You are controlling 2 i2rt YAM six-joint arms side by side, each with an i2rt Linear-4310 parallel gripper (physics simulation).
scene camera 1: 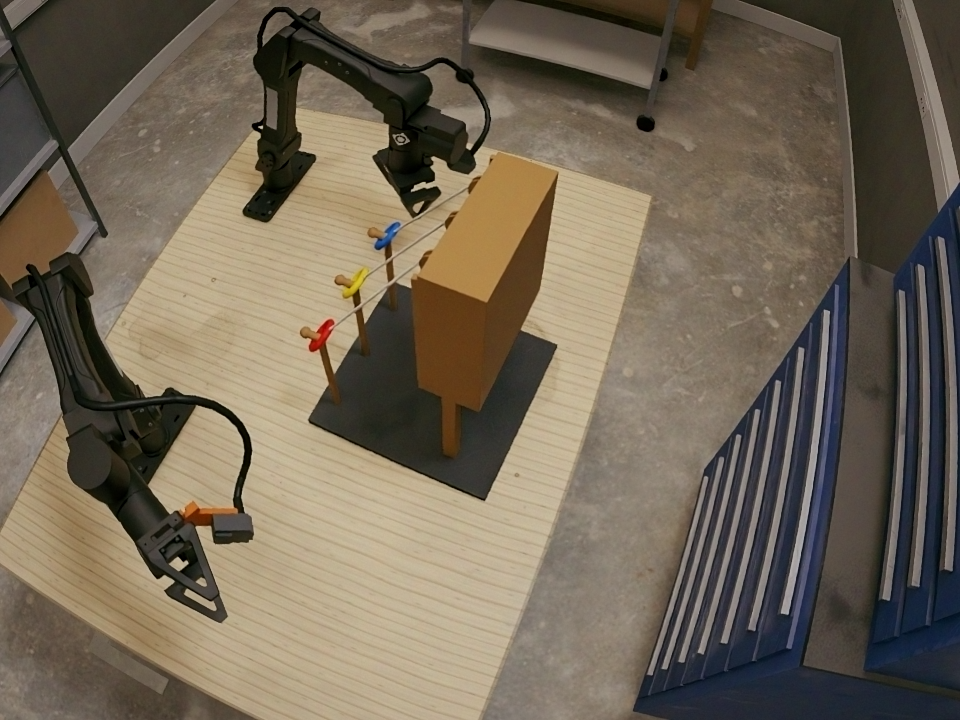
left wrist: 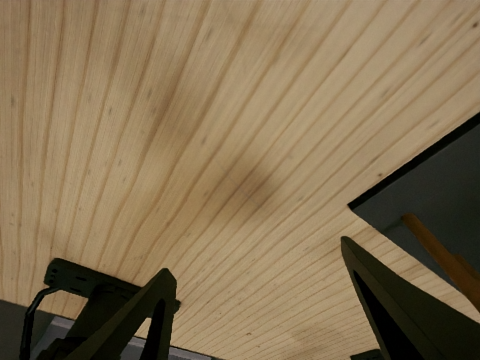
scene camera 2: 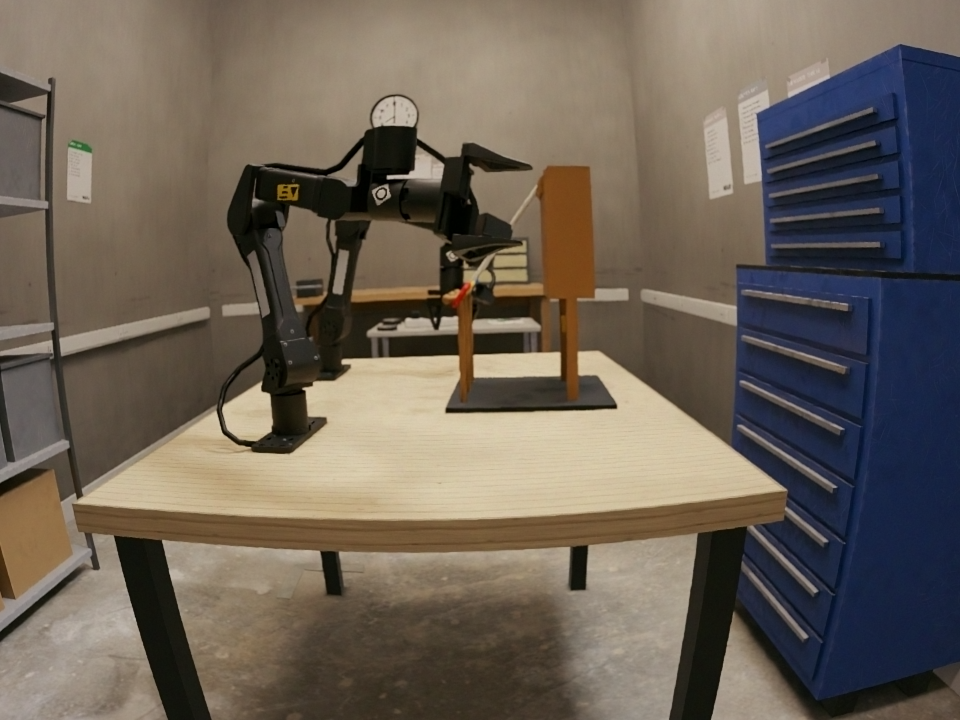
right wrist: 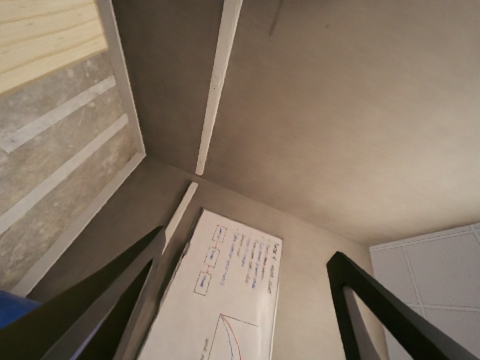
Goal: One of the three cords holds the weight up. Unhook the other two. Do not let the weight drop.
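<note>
Red ring, yellow ring and blue ring each hang on a wooden peg atop a post. A pale cord runs from each ring up to the tall brown box. The weight does not show. My left gripper is open and empty, beyond the blue ring and left of the box in scene camera 1; in scene camera 2 it is partly hidden behind the posts. My right gripper is open and empty, far from the rings near the table's front edge.
The posts and box stand on a dark base plate on the wooden table. A post shows in the left wrist view. A blue drawer cabinet stands off the table at the right.
</note>
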